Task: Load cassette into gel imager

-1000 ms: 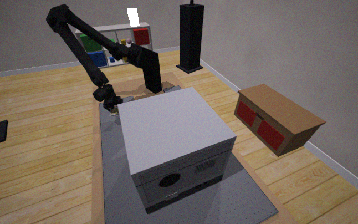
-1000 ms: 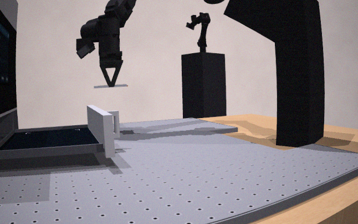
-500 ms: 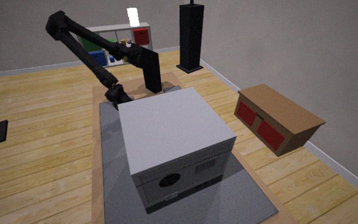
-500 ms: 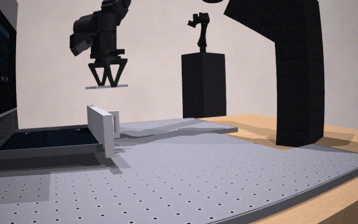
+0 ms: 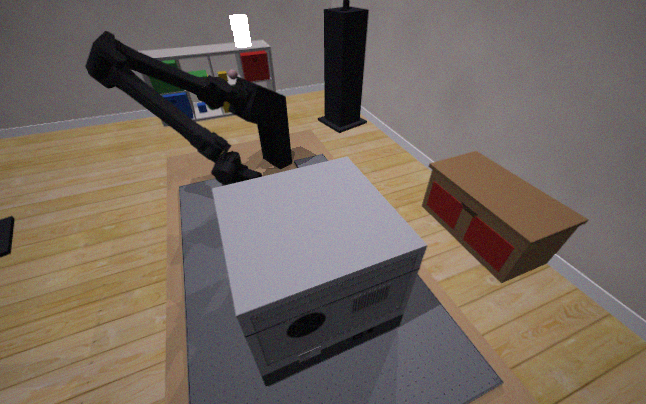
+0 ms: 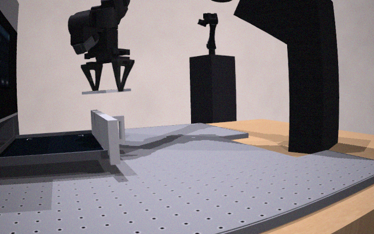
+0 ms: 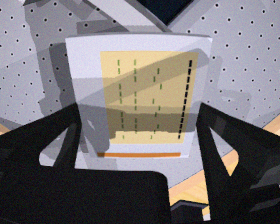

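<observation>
Right now the drawer is 18 cm ahead of my hand, 9 cm to the left of it and 8 cm below it. From my hand the other things lie so: finished cassette 1 cm below.
</observation>
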